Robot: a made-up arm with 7 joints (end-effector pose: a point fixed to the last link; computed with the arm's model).
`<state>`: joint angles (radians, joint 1 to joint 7).
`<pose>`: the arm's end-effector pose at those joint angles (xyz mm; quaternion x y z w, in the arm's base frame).
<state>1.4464 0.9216 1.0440 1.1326 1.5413 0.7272 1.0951</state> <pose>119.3 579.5 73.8 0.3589 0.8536 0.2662 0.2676</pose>
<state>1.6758 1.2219 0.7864 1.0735 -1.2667 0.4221 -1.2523</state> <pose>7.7 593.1 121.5 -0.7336 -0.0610 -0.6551 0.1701</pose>
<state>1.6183 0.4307 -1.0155 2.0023 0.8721 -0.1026 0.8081</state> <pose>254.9 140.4 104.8 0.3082 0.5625 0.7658 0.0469</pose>
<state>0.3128 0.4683 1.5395 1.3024 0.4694 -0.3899 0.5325</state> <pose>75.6 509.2 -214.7 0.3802 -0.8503 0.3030 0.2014</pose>
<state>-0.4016 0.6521 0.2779 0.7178 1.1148 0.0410 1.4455</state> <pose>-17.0 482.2 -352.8 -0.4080 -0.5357 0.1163 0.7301</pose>
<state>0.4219 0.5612 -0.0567 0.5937 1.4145 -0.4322 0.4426</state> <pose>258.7 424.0 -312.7 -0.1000 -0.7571 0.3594 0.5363</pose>
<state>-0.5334 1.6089 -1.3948 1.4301 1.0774 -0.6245 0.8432</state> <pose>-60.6 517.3 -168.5 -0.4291 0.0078 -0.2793 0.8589</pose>
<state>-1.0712 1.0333 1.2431 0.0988 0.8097 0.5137 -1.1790</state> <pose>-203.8 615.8 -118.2 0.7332 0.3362 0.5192 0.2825</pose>
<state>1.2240 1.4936 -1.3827 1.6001 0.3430 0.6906 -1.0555</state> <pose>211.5 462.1 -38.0 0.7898 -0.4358 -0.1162 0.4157</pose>
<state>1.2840 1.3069 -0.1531 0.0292 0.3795 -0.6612 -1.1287</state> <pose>125.3 659.3 -31.1 0.6653 -0.4506 0.5945 0.0280</pose>
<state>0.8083 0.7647 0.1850 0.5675 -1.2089 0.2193 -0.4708</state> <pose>301.5 518.3 -146.8 0.8092 -0.2723 -0.1551 0.4970</pose>
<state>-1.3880 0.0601 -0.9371 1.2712 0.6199 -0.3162 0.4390</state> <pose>-337.4 58.1 -173.6 -0.5527 0.0064 0.2101 0.8065</pose>
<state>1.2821 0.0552 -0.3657 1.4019 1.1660 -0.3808 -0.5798</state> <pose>370.6 135.5 75.6 -0.4496 -0.7922 0.3095 0.2729</pose>
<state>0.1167 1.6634 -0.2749 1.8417 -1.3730 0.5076 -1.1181</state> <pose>181.2 435.2 -6.5 -0.6771 0.4217 0.4240 0.4289</pose>
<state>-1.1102 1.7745 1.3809 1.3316 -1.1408 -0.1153 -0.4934</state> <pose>239.8 484.7 79.4 -0.7570 0.3010 0.5766 0.0626</pose>
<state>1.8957 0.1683 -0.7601 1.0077 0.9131 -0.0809 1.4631</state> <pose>354.9 141.5 244.5 -0.3011 -0.5606 -0.7710 0.0272</pose>
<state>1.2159 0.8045 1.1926 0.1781 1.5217 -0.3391 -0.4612</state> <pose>300.4 559.1 -97.8 0.3364 0.2720 -0.8952 0.1074</pose>
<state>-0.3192 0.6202 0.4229 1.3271 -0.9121 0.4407 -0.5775</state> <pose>88.5 448.3 -277.5 0.7940 -0.2241 -0.2385 0.5123</pose>
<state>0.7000 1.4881 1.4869 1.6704 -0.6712 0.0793 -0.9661</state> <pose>-95.9 479.0 138.9 -0.6921 0.2313 -0.4634 0.5027</pose>
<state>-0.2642 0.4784 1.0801 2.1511 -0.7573 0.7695 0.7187</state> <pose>46.2 400.3 -121.1 0.5468 -0.3544 0.0239 0.7581</pose>
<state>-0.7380 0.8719 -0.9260 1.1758 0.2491 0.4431 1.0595</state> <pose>-155.3 378.6 -330.2 -0.4495 0.4145 -0.2768 0.7413</pose>
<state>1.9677 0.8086 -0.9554 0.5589 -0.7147 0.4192 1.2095</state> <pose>327.1 461.6 201.3 0.3934 -0.2901 -0.2898 0.8229</pose>
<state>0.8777 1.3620 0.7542 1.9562 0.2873 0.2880 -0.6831</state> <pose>27.0 431.2 147.2 -0.5126 0.7910 -0.2876 0.1699</pose>
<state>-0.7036 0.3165 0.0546 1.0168 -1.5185 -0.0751 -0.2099</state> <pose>-118.8 318.2 -393.7 0.2358 -0.1323 -0.7417 0.6138</pose>
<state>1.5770 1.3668 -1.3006 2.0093 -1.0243 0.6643 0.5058</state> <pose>208.6 362.6 48.0 0.7952 -0.3060 -0.4466 0.2731</pose>
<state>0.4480 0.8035 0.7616 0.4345 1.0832 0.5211 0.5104</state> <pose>177.9 565.0 -234.2 -0.2601 -0.6288 0.5107 0.5255</pose>
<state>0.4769 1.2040 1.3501 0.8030 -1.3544 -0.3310 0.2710</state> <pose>40.1 637.5 -11.2 0.7657 -0.2755 -0.0260 0.5807</pose>
